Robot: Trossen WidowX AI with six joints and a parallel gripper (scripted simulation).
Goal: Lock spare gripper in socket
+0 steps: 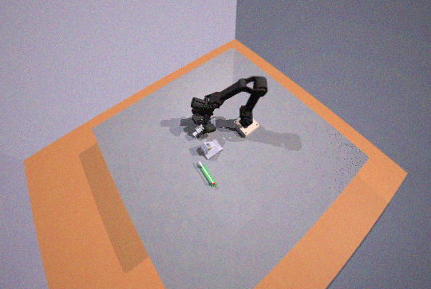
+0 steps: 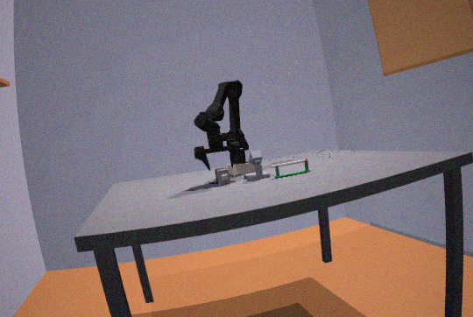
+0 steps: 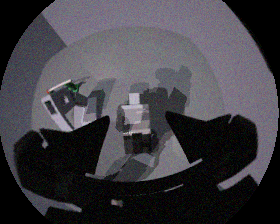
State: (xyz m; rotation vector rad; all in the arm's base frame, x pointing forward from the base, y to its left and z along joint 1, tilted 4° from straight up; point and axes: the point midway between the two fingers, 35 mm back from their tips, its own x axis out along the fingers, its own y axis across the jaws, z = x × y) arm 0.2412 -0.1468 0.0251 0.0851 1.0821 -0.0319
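My gripper tip is now 10 mm past the spare gripper and 30 mm above it. From my gripper tip the other things lie so: green bar-shaped rack (130 mm ahead, 250 mm to the left, 40 mm below); grey socket mount (30 mm ahead, 140 mm to the left, 10 mm below).
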